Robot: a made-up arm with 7 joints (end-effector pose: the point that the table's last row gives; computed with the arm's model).
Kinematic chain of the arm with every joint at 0, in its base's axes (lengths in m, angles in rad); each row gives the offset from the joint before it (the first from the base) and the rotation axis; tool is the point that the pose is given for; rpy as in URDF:
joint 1: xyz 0 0 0.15 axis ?
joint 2: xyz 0 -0.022 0.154 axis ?
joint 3: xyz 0 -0.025 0.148 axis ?
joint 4: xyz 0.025 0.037 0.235 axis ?
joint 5: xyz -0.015 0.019 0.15 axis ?
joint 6: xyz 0 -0.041 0.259 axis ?
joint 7: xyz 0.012 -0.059 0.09 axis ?
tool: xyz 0 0 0 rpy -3.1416 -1.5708 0
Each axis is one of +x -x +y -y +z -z.
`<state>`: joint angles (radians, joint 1 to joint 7).
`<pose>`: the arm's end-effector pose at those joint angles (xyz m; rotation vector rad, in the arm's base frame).
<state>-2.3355 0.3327 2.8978 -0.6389 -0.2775 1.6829 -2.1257</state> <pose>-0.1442 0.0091 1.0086 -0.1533 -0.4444 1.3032</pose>
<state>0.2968 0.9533 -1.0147 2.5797 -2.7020 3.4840 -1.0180</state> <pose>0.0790 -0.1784 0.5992 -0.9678 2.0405 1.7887</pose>
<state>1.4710 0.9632 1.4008 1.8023 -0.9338 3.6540 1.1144</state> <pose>-0.3256 -0.2304 0.5965 1.6577 -1.0374 0.9666</pose>
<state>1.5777 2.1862 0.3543 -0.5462 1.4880 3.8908 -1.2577</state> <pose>-0.0179 -0.5248 -0.1932 0.3128 0.6532 1.4836</pose>
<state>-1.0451 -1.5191 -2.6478 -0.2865 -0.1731 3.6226 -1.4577</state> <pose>0.3720 -0.5865 0.3026 -0.8482 2.7455 1.1332</pose>
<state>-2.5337 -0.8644 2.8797 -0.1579 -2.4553 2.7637 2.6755</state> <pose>-0.5785 -0.1330 0.7396 0.0693 -0.6236 -2.7781</pose>
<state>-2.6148 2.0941 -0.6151 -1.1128 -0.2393 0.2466 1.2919</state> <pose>0.3423 -0.0066 -0.3095 -0.1240 2.1934 0.9833</pose>
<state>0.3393 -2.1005 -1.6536 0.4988 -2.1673 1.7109 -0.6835</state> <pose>0.6200 -0.0369 -0.2303 -1.4375 1.8174 -1.1604</pose>
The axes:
joint 1: +z
joint 2: -y
joint 3: +z
joint 4: +y
joint 5: +z
joint 6: -y
joint 7: +x

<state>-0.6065 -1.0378 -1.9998 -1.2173 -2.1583 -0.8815 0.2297</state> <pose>0.5825 0.0156 0.3127 -1.0836 -0.7746 1.2001</pose>
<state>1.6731 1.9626 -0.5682 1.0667 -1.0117 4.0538 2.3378</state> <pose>0.3133 -0.6167 0.2763 1.7689 -1.3708 -1.3508</pose>
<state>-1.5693 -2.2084 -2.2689 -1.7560 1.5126 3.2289 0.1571</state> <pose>0.1561 -0.1901 -0.1237 -0.6163 0.8813 -2.3950</pose>
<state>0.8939 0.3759 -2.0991 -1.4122 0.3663 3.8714 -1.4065</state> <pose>-0.2078 0.0870 0.8206 2.7259 0.4100 0.1390</pose>
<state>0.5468 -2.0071 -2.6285 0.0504 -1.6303 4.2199 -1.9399</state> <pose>0.5542 0.3379 -0.0656 1.1561 -0.8257 0.0268</pose>
